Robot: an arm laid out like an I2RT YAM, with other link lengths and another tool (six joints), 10 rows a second.
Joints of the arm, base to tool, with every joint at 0 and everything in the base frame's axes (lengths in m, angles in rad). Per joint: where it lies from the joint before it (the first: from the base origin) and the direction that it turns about. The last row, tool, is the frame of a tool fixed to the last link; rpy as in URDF.
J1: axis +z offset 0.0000 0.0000 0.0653
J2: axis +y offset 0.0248 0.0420 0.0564
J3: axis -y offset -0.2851 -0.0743 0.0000
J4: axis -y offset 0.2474 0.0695 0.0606
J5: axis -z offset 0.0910 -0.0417 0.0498
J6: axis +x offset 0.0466 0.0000 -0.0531
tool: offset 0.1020 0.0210 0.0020 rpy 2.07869 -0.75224 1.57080
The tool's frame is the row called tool.
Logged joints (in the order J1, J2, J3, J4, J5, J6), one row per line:
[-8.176 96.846 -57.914 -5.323 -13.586 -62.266]
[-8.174 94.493 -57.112 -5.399 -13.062 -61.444]
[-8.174 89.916 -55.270 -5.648 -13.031 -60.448]
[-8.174 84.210 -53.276 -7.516 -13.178 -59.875]
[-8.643 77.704 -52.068 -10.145 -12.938 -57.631]
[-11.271 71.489 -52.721 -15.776 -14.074 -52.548]
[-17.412 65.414 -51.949 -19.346 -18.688 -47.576]
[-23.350 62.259 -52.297 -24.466 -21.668 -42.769]
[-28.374 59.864 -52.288 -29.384 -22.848 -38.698]
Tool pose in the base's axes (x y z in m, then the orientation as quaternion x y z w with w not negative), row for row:
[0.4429 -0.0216 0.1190 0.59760 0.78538 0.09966 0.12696]
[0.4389 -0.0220 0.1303 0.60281 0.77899 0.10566 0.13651]
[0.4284 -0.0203 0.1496 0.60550 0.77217 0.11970 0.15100]
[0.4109 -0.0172 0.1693 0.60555 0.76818 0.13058 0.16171]
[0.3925 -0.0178 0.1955 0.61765 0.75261 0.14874 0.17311]
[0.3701 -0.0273 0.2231 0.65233 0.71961 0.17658 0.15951]
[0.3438 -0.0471 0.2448 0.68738 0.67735 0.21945 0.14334]
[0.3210 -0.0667 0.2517 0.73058 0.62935 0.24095 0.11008]
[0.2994 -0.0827 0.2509 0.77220 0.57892 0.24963 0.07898]
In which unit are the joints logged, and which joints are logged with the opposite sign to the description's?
The joints are logged in degrees. Opposite sign: J3.
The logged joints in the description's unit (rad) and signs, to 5 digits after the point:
[-0.14270 1.69028 1.01079 -0.09290 -0.23712 -1.08675]
[-0.14266 1.64921 0.99679 -0.09423 -0.22797 -1.07240]
[-0.14266 1.56933 0.96464 -0.09858 -0.22743 -1.05502]
[-0.14266 1.46974 0.92984 -0.13118 -0.23000 -1.04502]
[-0.15085 1.35619 0.90876 -0.17706 -0.22581 -1.00585]
[-0.19672 1.24772 0.92016 -0.27534 -0.24564 -0.91714]
[-0.30390 1.14169 0.90668 -0.33765 -0.32617 -0.83036]
[-0.40753 1.08662 0.91275 -0.42701 -0.37818 -0.74646]
[-0.49522 1.04482 0.91260 -0.51285 -0.39877 -0.67541]

